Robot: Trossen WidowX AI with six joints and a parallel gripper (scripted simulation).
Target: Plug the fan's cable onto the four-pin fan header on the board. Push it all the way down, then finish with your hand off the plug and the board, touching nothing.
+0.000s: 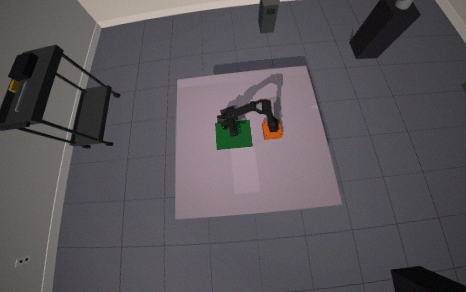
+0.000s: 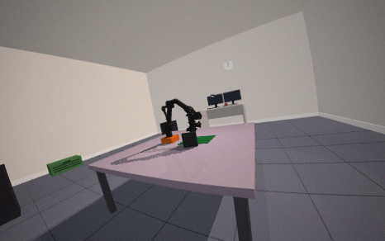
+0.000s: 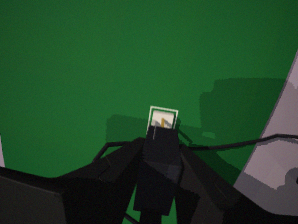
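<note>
Right now the fan cable plug is 10 mm behind my gripper tip and 10 mm above it. Round my gripper tip: board 40 mm to the left, 60 mm below; black fan 30 mm ahead, 140 mm to the right, 10 mm above.
</note>
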